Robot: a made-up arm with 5 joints.
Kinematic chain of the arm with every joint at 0, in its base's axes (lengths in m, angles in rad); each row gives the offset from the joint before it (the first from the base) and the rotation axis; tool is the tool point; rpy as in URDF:
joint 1: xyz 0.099 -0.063 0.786 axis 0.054 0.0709 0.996
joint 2: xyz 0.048 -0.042 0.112 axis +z
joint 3: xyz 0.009 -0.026 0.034 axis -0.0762 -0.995 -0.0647
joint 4: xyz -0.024 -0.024 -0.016 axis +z
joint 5: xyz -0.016 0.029 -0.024 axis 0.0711 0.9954 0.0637
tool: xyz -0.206 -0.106 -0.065 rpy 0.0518 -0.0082 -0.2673
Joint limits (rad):
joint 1: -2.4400..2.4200
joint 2: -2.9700..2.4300
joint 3: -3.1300..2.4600
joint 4: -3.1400..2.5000
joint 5: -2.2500..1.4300
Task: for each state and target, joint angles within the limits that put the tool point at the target. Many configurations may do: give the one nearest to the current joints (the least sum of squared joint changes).
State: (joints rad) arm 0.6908 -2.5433 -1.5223 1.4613 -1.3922
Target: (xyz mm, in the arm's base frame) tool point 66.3 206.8 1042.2
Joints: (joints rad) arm 1.0989 -2.9700 -1.9932 0.8317 -0.9102
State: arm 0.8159 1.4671 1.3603 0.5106 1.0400
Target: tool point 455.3 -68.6 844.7
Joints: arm 0.6538 0.9974 1.2865 1.0271 0.4148
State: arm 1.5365 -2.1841 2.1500 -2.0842 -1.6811
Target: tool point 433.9 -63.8 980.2
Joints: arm 1.5762 -1.4943 2.3111 -2.0497 -1.4763
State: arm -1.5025 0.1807 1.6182 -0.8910 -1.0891
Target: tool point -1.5 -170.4 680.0
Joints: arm -2.0921 0.0311 0.9201 -0.8964 -0.6787
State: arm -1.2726 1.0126 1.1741 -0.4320 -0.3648
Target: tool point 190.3 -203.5 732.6
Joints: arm -1.6994 0.9088 1.4877 -0.9080 -0.3010
